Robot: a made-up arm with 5 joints. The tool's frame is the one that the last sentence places.
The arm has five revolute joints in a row. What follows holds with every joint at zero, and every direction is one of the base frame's.
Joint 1 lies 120 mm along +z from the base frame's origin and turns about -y.
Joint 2 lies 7 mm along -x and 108 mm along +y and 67 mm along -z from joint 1 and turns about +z.
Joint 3 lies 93 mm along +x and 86 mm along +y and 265 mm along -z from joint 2 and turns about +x.
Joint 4 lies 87 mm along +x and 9 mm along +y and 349 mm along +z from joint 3 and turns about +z.
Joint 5 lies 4 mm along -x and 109 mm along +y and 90 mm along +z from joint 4 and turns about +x.
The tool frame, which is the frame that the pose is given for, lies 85 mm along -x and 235 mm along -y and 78 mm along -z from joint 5; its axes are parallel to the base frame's.
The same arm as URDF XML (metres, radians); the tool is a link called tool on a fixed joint. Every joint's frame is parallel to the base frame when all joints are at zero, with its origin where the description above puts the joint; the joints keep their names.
<robot name="arm">
<link name="base_link"/>
<link name="link1"/>
<link name="link2"/>
<link name="link3"/>
<link name="link4"/>
<link name="link5"/>
<link name="tool"/>
<joint name="joint 1" type="continuous"><parent link="base_link"/><child link="link1"/><origin xyz="0 0 0.12"/><axis xyz="0 -1 0"/></joint>
<joint name="joint 2" type="continuous"><parent link="link1"/><child link="link2"/><origin xyz="-0.007 0.108 -0.067"/><axis xyz="0 0 1"/></joint>
<joint name="joint 3" type="continuous"><parent link="link2"/><child link="link3"/><origin xyz="0.093 0.086 -0.265"/><axis xyz="1 0 0"/></joint>
<joint name="joint 4" type="continuous"><parent link="link3"/><child link="link4"/><origin xyz="0.087 0.009 0.349"/><axis xyz="0 0 1"/></joint>
<joint name="joint 5" type="continuous"><parent link="link4"/><child link="link5"/><origin xyz="-0.004 0.109 0.09"/><axis xyz="1 0 0"/></joint>
<joint name="tool_fixed" type="fixed"><parent link="link5"/><child link="tool"/><origin xyz="-0.085 -0.235 -0.078"/></joint>
</robot>

